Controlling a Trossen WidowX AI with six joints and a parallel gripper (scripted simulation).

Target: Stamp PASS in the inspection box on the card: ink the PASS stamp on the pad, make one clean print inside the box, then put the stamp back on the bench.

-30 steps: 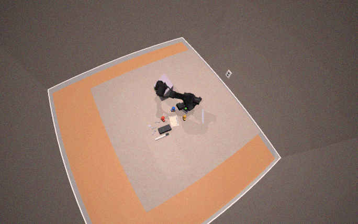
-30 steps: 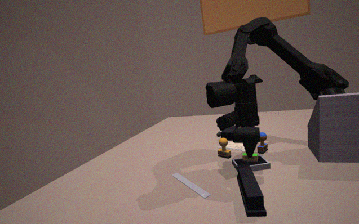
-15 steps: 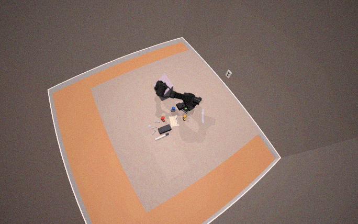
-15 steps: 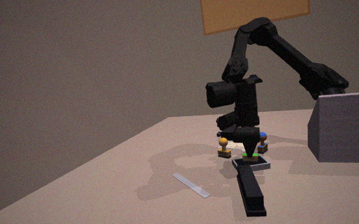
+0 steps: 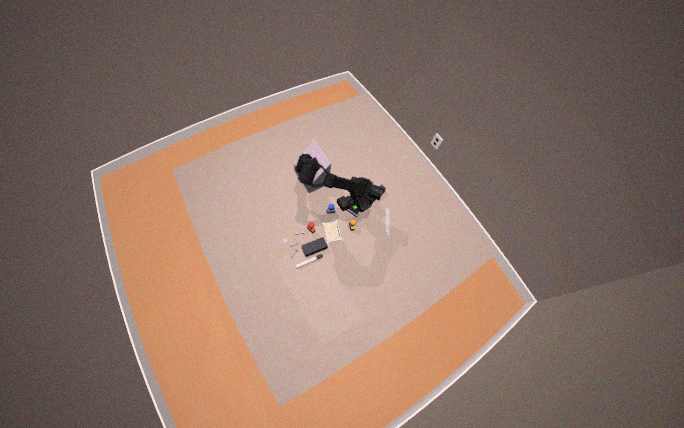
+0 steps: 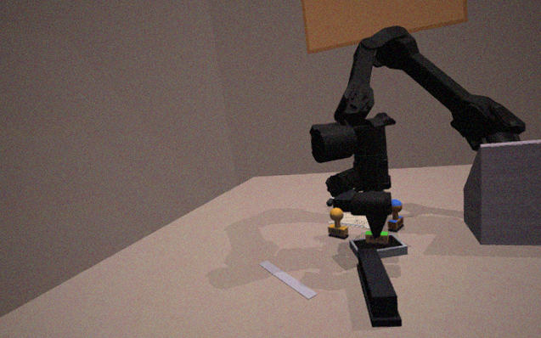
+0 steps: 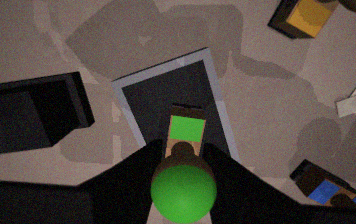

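Right now the green stamp is right at my gripper tip. From my gripper tip the other things lie so: orange stamp 90 mm ahead, 50 mm to the right, 10 mm below; then ink pad 30 mm below; then blue stamp 30 mm behind, 110 mm to the right, 10 mm below.
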